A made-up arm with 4 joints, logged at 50 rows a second.
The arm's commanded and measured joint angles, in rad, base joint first. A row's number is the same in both.
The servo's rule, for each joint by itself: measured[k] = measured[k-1] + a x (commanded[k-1-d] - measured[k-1]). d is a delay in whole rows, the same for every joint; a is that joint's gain. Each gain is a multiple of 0.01, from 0.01 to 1. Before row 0 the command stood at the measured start. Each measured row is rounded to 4 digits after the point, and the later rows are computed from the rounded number. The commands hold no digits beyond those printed.
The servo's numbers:
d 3
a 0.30 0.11 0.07 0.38
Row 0, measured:
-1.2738 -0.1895 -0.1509 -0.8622
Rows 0 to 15, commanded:
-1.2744 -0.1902 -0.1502 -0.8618
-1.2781 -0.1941 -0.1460 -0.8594
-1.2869 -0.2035 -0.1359 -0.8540
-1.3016 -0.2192 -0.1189 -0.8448
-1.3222 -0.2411 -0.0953 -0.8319
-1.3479 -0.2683 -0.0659 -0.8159
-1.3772 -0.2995 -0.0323 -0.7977
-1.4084 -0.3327 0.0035 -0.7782
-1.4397 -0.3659 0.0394 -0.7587
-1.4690 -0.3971 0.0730 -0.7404
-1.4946 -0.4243 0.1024 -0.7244
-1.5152 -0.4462 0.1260 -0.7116
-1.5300 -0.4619 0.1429 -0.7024
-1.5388 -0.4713 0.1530 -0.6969
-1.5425 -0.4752 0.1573 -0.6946
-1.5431 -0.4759 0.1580 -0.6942
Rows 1 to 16, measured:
-1.2738 -0.1895 -0.1509 -0.8622
-1.2738 -0.1895 -0.1509 -0.8622
-1.2738 -0.1895 -0.1509 -0.8622
-1.2740 -0.1896 -0.1509 -0.8620
-1.2752 -0.1901 -0.1506 -0.8610
-1.2787 -0.1916 -0.1496 -0.8583
-1.2856 -0.1946 -0.1475 -0.8532
-1.2966 -0.1997 -0.1438 -0.8451
-1.3120 -0.2072 -0.1383 -0.8340
-1.3316 -0.2174 -0.1309 -0.8202
-1.3546 -0.2301 -0.1215 -0.8042
-1.3801 -0.2450 -0.1102 -0.7869
-1.4068 -0.2617 -0.0974 -0.7692
-1.4331 -0.2796 -0.0834 -0.7522
-1.4577 -0.2979 -0.0687 -0.7368
-1.4794 -0.3159 -0.0539 -0.7237

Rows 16 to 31, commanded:
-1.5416 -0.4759 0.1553 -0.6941
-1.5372 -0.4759 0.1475 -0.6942
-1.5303 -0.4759 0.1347 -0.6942
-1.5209 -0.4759 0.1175 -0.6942
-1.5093 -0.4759 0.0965 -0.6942
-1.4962 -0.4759 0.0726 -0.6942
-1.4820 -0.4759 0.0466 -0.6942
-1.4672 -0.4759 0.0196 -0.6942
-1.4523 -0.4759 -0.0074 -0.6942
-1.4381 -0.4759 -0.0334 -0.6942
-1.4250 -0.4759 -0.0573 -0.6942
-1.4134 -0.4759 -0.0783 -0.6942
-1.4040 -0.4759 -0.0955 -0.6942
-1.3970 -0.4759 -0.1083 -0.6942
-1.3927 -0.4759 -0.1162 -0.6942
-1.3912 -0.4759 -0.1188 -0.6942
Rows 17 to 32, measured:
-1.4972 -0.3330 -0.0394 -0.7135
-1.5108 -0.3486 -0.0256 -0.7063
-1.5205 -0.3626 -0.0127 -0.7017
-1.5268 -0.3751 -0.0009 -0.6988
-1.5299 -0.3862 0.0095 -0.6971
-1.5300 -0.3961 0.0183 -0.6960
-1.5273 -0.4049 0.0252 -0.6953
-1.5219 -0.4127 0.0302 -0.6949
-1.5142 -0.4197 0.0332 -0.6946
-1.5045 -0.4259 0.0341 -0.6944
-1.4933 -0.4314 0.0331 -0.6943
-1.4810 -0.4363 0.0303 -0.6943
-1.4681 -0.4407 0.0258 -0.6943
-1.4552 -0.4446 0.0200 -0.6943
-1.4427 -0.4480 0.0131 -0.6943
-1.4311 -0.4511 0.0055 -0.6943

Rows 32 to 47, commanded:
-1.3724 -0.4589 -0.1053 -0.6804
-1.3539 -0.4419 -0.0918 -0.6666
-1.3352 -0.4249 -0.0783 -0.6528
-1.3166 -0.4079 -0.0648 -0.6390
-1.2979 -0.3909 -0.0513 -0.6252
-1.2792 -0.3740 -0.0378 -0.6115
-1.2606 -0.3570 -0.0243 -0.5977
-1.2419 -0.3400 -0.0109 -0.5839
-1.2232 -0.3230 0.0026 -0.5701
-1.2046 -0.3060 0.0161 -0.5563
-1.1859 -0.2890 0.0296 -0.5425
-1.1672 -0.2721 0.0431 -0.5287
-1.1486 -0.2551 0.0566 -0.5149
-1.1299 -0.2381 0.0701 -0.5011
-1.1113 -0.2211 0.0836 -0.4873
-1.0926 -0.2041 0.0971 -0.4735
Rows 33 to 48, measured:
-1.4209 -0.4538 -0.0025 -0.6943
-1.4124 -0.4562 -0.0105 -0.6943
-1.4060 -0.4584 -0.0181 -0.6943
-1.3959 -0.4585 -0.0242 -0.6890
-1.3833 -0.4567 -0.0289 -0.6805
-1.3689 -0.4532 -0.0324 -0.6700
-1.3532 -0.4482 -0.0347 -0.6582
-1.3366 -0.4419 -0.0359 -0.6457
-1.3194 -0.4344 -0.0360 -0.6327
-1.3018 -0.4259 -0.0352 -0.6194
-1.2838 -0.4165 -0.0335 -0.6059
-1.2656 -0.4062 -0.0310 -0.5923
-1.2473 -0.3952 -0.0277 -0.5786
-1.2289 -0.3835 -0.0237 -0.5649
-1.2104 -0.3712 -0.0190 -0.5511
-1.1919 -0.3584 -0.0137 -0.5373

